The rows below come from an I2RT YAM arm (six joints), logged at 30 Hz.
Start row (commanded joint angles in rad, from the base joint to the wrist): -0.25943 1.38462 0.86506 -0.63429 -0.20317 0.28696
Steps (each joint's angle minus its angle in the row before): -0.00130 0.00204 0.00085 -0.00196 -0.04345 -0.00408; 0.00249 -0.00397 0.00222 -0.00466 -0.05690 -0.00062; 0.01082 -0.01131 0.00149 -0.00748 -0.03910 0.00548; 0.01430 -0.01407 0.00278 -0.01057 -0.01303 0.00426; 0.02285 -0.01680 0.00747 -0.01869 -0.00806 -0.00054; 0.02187 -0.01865 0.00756 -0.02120 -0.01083 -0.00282; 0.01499 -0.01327 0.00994 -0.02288 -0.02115 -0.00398; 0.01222 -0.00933 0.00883 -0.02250 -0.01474 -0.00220; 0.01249 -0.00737 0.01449 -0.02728 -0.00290 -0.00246; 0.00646 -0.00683 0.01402 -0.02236 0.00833 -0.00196; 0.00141 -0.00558 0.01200 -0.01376 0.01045 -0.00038; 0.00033 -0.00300 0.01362 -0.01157 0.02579 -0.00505; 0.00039 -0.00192 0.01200 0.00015 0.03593 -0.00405; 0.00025 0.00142 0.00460 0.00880 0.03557 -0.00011; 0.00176 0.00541 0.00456 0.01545 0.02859 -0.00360; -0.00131 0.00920 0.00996 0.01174 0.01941 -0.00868; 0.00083 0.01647 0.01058 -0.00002 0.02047 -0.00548; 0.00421 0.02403 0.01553 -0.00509 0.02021 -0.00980
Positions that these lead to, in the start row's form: -0.26073 1.38666 0.86591 -0.63625 -0.24662 0.28288; -0.25824 1.38269 0.86813 -0.64091 -0.30352 0.28226; -0.24742 1.37138 0.86962 -0.64839 -0.34262 0.28774; -0.23312 1.35731 0.87240 -0.65896 -0.35565 0.29200; -0.21027 1.34051 0.87987 -0.67765 -0.36371 0.29146; -0.18840 1.32186 0.88743 -0.69885 -0.37454 0.28864; -0.17341 1.30859 0.89737 -0.72173 -0.39569 0.28466; -0.16119 1.29926 0.90620 -0.74423 -0.41043 0.28246; -0.14870 1.29189 0.92069 -0.77151 -0.41333 0.28000; -0.14224 1.28506 0.93471 -0.79387 -0.40500 0.27804; -0.14083 1.27948 0.94671 -0.80763 -0.39455 0.27766; -0.14050 1.27648 0.96033 -0.81920 -0.36876 0.27261; -0.14011 1.27456 0.97233 -0.81905 -0.33283 0.26856; -0.13986 1.27598 0.97693 -0.81025 -0.29726 0.26845; -0.13810 1.28139 0.98149 -0.79480 -0.26867 0.26485; -0.13941 1.29059 0.99145 -0.78306 -0.24926 0.25617; -0.13858 1.30706 1.00203 -0.78308 -0.22879 0.25069; -0.13437 1.33109 1.01756 -0.78817 -0.20858 0.24089
